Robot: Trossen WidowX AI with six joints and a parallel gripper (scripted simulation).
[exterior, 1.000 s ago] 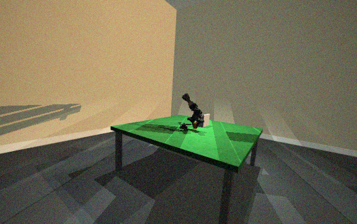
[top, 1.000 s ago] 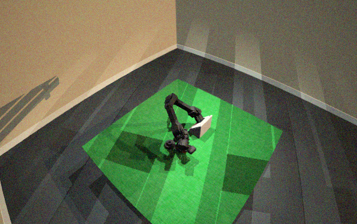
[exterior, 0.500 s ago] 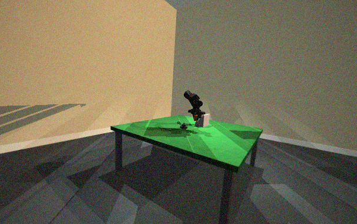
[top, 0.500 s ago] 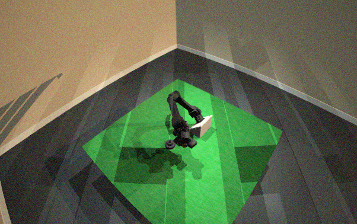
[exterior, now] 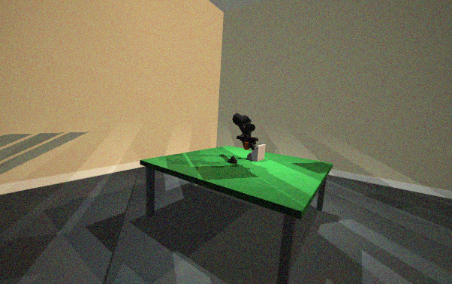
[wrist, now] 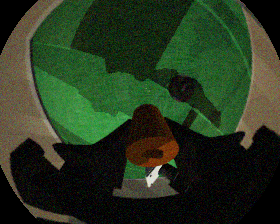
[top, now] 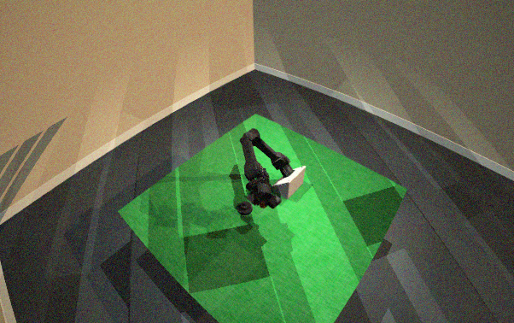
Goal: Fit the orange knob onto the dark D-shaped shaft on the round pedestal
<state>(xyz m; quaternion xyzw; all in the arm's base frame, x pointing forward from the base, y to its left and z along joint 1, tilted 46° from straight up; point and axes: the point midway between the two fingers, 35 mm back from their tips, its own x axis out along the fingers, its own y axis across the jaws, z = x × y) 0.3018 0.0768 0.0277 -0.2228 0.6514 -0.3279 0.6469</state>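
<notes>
The round pedestal lies 1 cm ahead of my gripper tip, 12 cm to the right of it and 11 cm below it. From my gripper tip the other things lie so: orange knob (2 cm above).
</notes>
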